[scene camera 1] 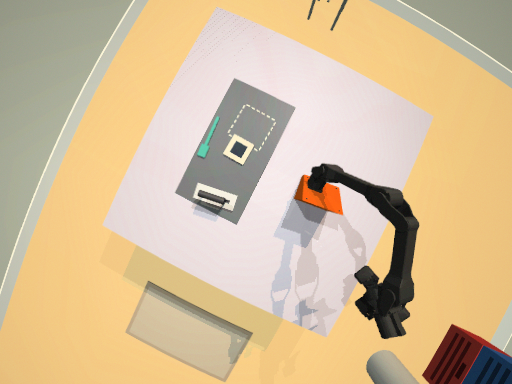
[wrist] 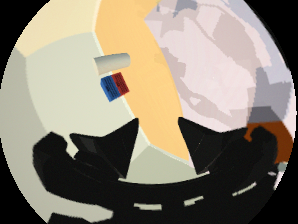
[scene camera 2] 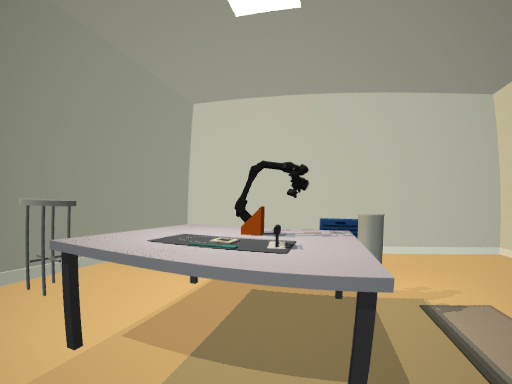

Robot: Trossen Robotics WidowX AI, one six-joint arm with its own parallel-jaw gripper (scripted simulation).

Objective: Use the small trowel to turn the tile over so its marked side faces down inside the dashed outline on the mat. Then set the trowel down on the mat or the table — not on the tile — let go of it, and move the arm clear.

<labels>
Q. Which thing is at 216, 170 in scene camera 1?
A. A dark grey mat.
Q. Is my gripper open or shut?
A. Open.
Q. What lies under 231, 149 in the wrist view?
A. My gripper.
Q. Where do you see a dark grey mat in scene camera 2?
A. At 253, 245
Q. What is my gripper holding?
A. Nothing.
</labels>
